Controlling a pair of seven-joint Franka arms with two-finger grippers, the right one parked.
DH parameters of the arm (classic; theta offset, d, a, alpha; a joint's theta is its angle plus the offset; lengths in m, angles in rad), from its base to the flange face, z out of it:
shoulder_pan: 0 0.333 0 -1.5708
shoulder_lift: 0 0 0 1.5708
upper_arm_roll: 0 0.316 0.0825 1.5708
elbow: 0 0 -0.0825 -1.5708
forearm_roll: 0 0.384 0 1.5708
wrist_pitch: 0 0 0.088 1.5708
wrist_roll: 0 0.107 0 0
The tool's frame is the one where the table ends.
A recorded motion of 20 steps. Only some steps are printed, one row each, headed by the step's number.
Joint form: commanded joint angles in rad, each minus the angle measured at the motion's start. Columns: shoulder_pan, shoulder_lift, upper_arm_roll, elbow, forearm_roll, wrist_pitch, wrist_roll.
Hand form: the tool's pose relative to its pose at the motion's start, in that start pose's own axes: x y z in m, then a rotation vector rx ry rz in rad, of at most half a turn. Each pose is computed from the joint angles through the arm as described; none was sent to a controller.
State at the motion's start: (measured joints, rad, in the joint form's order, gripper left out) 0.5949 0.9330 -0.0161 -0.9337 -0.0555 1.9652 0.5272
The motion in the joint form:
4: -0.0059 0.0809 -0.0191 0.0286 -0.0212 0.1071 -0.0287
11: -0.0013 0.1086 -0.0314 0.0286 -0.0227 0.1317 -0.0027
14: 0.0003 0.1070 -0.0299 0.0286 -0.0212 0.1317 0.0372
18: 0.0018 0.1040 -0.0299 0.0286 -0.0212 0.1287 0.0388
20: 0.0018 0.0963 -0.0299 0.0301 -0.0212 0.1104 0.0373
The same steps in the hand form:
4: 0.0121 0.0060 0.0412 -0.0054 0.0644 -0.0284
11: 0.0112 0.0071 0.0608 -0.0161 0.0674 -0.0055
14: 0.0105 0.0052 0.0594 -0.0113 0.0678 0.0331
18: 0.0101 0.0042 0.0572 -0.0111 0.0679 0.0335
20: 0.0100 0.0049 0.0521 -0.0161 0.0601 0.0332

